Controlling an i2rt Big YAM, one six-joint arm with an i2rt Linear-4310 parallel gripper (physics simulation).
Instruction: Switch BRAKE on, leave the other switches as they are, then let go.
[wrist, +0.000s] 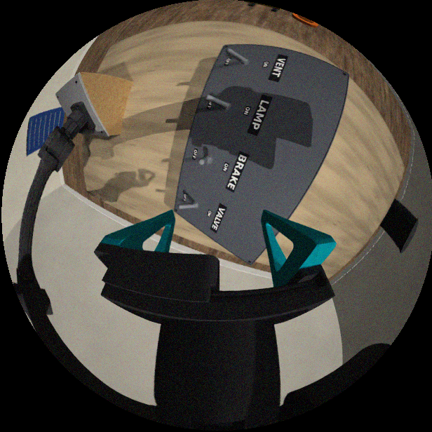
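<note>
The dark grey switch panel (300, 170) lies across the upper middle of the view, marked VENT, LAMP, BRAKE and VALVE. The BRAKE lever (203, 161) looks short and foreshortened, unlike the others, and appears tipped to its ON side. The VENT lever (237, 56), LAMP lever (218, 102) and VALVE lever (188, 206) lean to their OFF sides. My gripper (217, 214) is open and empty, its teal fingers wide apart near the VALVE end of the panel. Neither finger touches the BRAKE lever.
A tan block (107, 102) with a grey plate (76, 94) stands at the left, beside a black jointed arm (56, 149) and a blue ribbed piece (44, 131). An orange object (305, 20) shows at the top edge. A black block (400, 225) is at the right.
</note>
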